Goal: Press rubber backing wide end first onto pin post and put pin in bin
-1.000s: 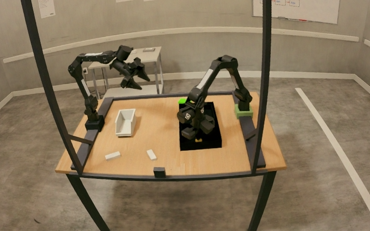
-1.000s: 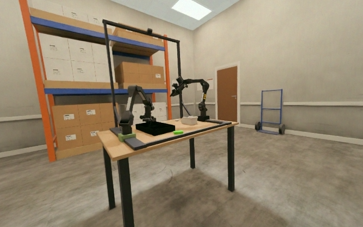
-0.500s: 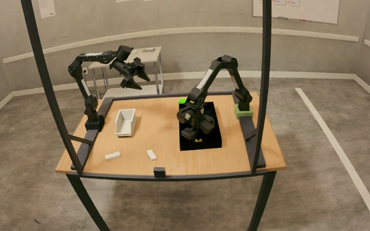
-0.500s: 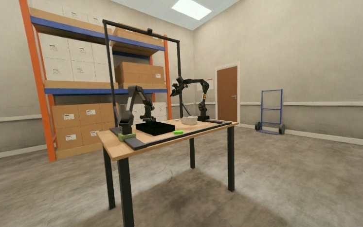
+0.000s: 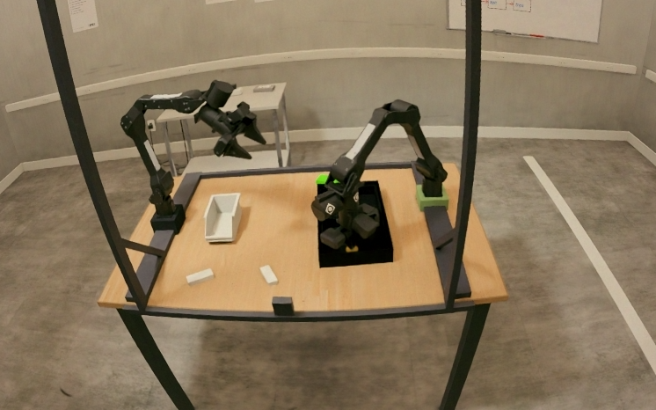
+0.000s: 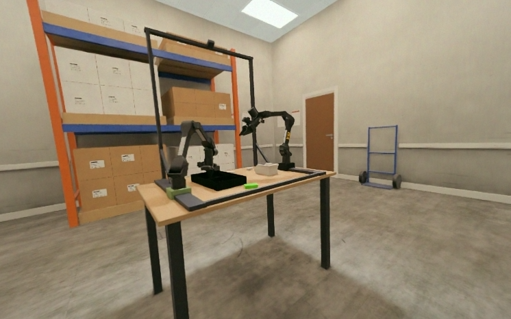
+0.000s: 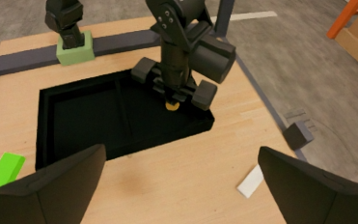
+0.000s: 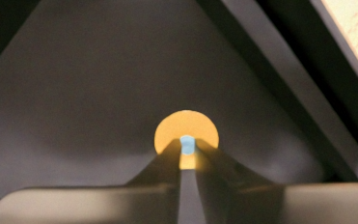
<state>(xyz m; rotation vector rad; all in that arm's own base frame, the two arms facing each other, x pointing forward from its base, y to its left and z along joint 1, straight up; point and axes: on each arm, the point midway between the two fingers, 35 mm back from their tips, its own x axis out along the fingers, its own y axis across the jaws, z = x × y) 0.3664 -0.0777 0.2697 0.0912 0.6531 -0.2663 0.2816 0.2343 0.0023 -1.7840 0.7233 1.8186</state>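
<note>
Now: the round pin 4 cm below my right hand. From my right hand the other things lie so: white bin: 40 cm to the left, 17 cm ahead, 1 cm below; then black tray: 12 cm ahead, 3 cm below, 1 cm to the right.
</note>
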